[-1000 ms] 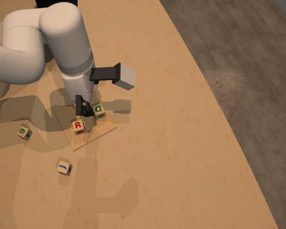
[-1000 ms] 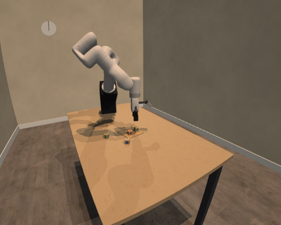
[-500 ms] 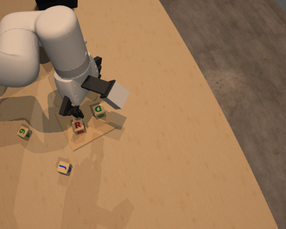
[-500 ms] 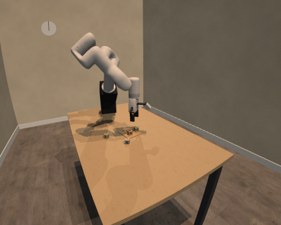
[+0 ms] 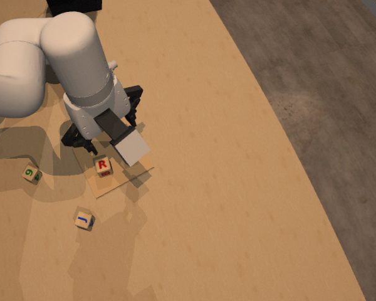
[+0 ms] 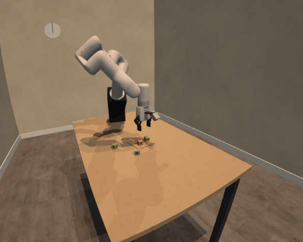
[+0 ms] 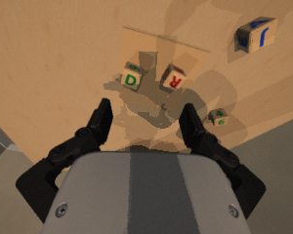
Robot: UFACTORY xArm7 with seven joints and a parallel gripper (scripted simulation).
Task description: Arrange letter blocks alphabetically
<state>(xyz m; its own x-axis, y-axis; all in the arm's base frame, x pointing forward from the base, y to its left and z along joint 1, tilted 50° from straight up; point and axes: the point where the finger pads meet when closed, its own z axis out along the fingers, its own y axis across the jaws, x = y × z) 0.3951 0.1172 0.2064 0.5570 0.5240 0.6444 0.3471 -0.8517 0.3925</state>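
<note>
Right now the tan mat is 11 cm below my hand and 2 cm to the right of it. From my hand the other things lie so: green D block 9 cm below, 2 cm to the left, 2 cm behind.
</note>
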